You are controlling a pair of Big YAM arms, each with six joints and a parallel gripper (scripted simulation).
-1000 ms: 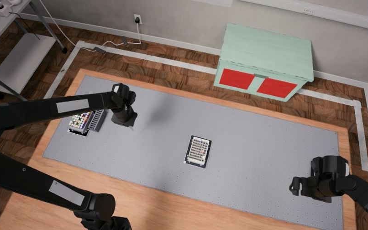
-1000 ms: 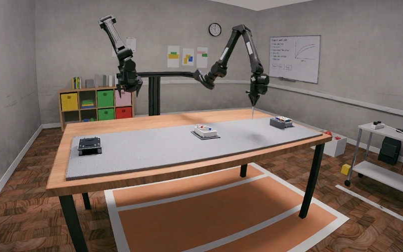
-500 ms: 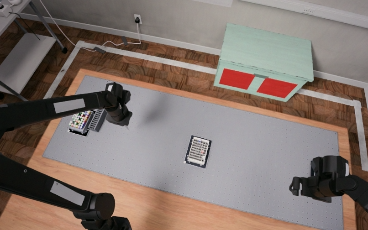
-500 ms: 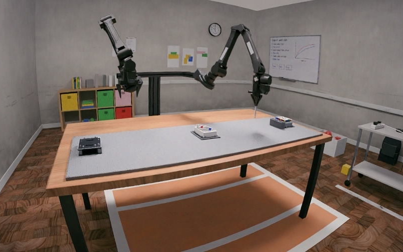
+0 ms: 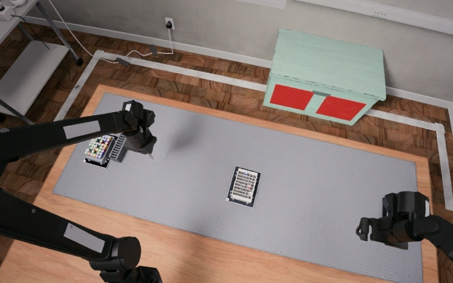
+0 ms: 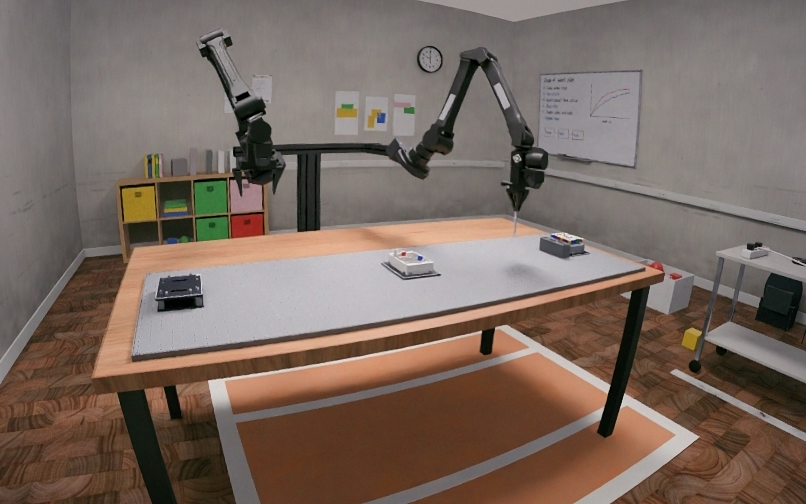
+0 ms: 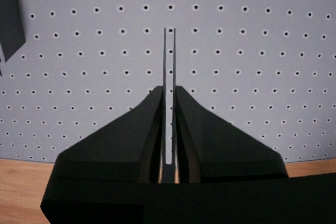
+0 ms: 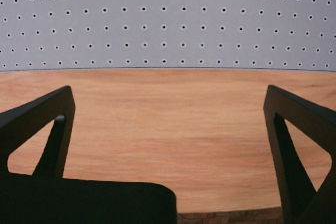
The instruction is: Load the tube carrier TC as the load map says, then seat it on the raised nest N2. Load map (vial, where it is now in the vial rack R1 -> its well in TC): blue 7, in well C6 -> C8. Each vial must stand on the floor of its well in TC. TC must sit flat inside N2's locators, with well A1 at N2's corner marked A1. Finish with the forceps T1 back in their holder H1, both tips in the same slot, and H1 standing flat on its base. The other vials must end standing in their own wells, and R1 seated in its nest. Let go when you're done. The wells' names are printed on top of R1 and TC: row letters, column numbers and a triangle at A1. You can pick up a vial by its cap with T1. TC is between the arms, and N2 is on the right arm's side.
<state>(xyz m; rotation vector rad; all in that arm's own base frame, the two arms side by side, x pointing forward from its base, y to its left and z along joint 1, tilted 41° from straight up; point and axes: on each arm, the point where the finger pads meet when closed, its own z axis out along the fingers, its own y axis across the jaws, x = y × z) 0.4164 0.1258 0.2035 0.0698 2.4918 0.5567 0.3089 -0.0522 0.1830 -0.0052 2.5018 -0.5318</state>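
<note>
Right now the forceps T1 is 30 mm below my left hand. The rest, counted from my left hand: dark nest N2 (1070 mm to the right, 140 mm below, 80 mm ahead); then white tube carrier TC (400 mm to the right, 150 mm below, 20 mm ahead); then grey slotted holder H1 (190 mm to the left, 150 mm below, 20 mm ahead).
</note>
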